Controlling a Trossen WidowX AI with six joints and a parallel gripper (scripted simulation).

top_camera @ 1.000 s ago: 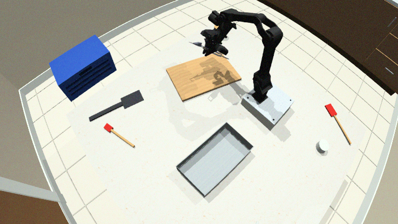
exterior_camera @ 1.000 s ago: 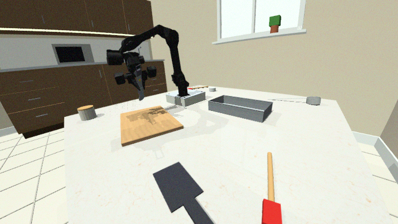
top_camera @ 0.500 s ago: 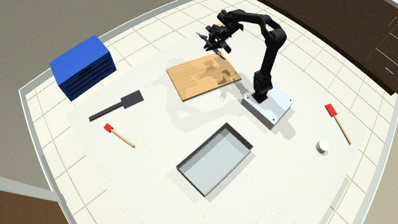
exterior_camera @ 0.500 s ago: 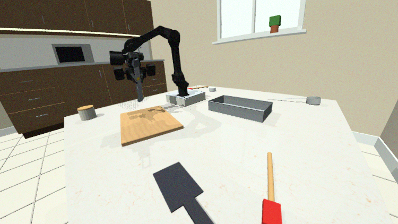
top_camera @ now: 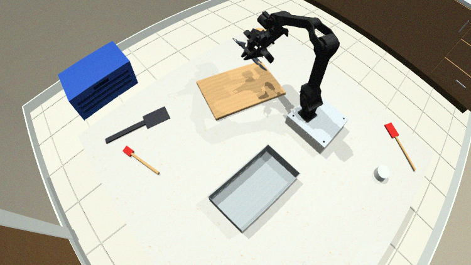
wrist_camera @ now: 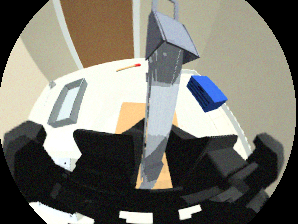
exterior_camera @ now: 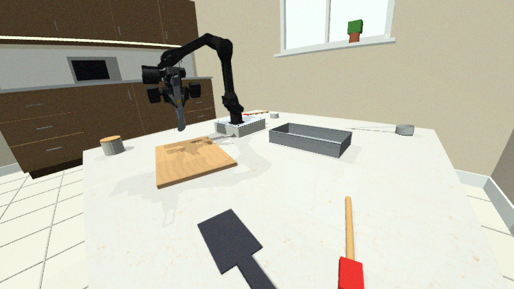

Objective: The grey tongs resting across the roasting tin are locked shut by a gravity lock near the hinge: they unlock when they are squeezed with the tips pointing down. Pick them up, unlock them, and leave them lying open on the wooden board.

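Right now the wooden board is 190 mm below my gripper tip. The rest, counted from my gripper tip: cork-topped jar: 330 mm behind, 230 mm to the right, 160 mm below; then grey roasting tin: 410 mm to the left, 260 mm ahead, 170 mm below; then black spatula: 480 mm ahead, 190 mm below, 110 mm to the right.
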